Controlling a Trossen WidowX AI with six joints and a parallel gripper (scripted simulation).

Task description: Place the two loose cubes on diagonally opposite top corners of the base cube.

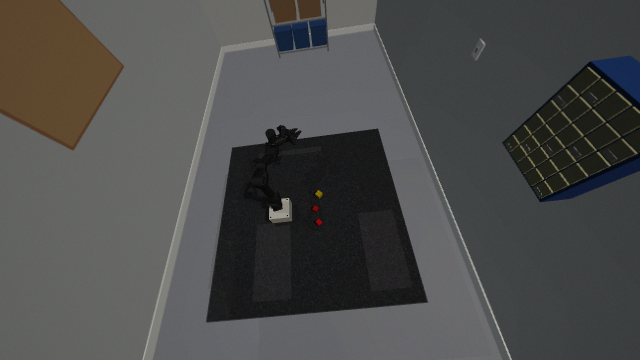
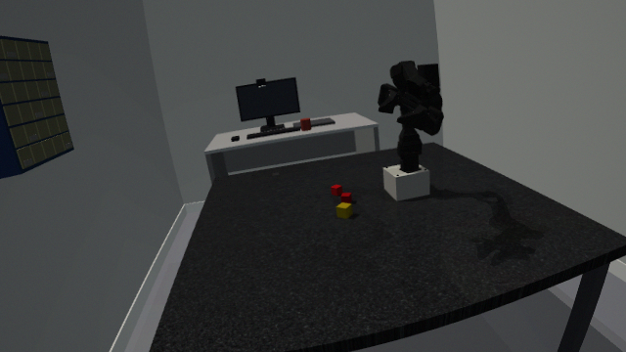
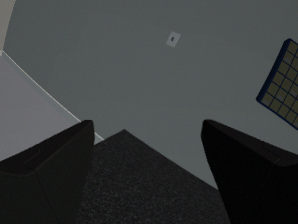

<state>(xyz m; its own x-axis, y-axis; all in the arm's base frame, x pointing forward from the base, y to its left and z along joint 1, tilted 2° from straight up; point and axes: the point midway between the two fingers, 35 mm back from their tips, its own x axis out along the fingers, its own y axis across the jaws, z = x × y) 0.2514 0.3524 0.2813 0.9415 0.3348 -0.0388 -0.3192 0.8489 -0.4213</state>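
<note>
Right now my gripper tip is 520 mm to the left of the red cube, 370 mm above it and 40 mm past it. Also, from my gripper tip: yellow base cube: 370 mm below, 320 mm to the right, 10 mm ahead.
</note>
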